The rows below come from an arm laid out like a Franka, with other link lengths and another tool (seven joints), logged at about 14 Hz.
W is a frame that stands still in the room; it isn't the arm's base.
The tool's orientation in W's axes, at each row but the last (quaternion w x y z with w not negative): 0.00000, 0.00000, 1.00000, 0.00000; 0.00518, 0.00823, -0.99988, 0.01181; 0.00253, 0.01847, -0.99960, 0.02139; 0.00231, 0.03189, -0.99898, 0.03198; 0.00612, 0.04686, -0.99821, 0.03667; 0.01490, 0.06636, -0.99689, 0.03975; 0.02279, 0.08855, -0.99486, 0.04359; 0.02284, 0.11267, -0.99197, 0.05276; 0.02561, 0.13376, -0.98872, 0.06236; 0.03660, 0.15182, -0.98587, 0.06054; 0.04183, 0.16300, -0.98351, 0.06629; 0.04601, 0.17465, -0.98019, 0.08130; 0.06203, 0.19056, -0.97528, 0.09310
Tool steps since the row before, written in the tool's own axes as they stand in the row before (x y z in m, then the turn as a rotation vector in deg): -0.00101, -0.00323, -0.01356, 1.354, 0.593, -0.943; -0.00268, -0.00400, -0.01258, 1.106, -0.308, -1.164; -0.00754, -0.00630, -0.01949, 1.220, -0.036, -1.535; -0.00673, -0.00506, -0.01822, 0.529, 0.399, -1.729; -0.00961, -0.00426, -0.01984, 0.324, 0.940, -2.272; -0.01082, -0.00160, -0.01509, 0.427, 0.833, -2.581; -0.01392, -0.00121, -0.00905, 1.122, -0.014, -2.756; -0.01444, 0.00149, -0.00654, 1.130, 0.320, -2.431; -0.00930, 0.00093, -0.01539, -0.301, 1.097, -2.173; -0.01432, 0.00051, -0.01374, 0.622, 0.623, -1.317; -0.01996, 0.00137, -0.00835, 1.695, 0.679, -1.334; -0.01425, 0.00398, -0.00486, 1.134, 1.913, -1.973; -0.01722, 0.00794, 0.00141, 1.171, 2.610, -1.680
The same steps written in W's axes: 0.00101, -0.00323, 0.01356, -1.354, 0.593, 0.943; 0.00287, -0.00366, 0.01264, -1.089, -0.298, 1.183; 0.00785, -0.00518, 0.01970, -1.211, -0.015, 1.542; 0.00709, -0.00344, 0.01846, -0.549, 0.474, 1.704; 0.01014, -0.00187, 0.01994, -0.391, 1.071, 2.203; 0.01130, 0.00106, 0.01478, -0.471, 0.977, 2.522; 0.01424, 0.00206, 0.00837, -0.997, 0.041, 2.803; 0.01394, 0.00536, 0.00552, -1.091, 0.327, 2.448; 0.00923, 0.00532, 0.01452, 0.070, 1.411, 2.005; 0.01421, 0.00650, 0.01225, -0.710, 0.578, 1.293; 0.01889, 0.00878, 0.00601, -1.740, 0.295, 1.414; 0.01223, 0.00931, 0.00251, -1.607, 1.737, 1.799; 0.01267, 0.01314, -0.00532, -1.934, 2.298, 1.409
